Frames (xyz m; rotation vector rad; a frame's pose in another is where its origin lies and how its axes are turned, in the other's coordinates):
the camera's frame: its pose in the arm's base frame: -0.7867 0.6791 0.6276 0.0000 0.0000 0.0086
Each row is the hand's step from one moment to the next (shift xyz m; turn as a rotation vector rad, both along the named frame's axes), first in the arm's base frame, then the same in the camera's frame.
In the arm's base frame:
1: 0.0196 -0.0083 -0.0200 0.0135 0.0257 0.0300
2: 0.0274 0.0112 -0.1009 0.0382 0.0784 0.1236
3: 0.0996 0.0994 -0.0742 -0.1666 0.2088 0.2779
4: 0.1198 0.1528 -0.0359 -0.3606 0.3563 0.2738
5: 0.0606 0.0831 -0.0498 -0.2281 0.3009 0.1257
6: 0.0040 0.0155 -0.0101 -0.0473 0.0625 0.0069
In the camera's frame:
1: 0.0195 -0.0085 -0.0200 0.0137 0.0256 0.0300
2: 0.0275 0.0110 -0.1009 0.0389 0.0781 0.1236
3: 0.1005 0.0985 -0.0742 -0.1648 0.2102 0.2779
4: 0.1211 0.1518 -0.0359 -0.3575 0.3594 0.2738
5: 0.0613 0.0826 -0.0498 -0.2255 0.3029 0.1257
6: 0.0041 0.0155 -0.0101 -0.0468 0.0629 0.0069

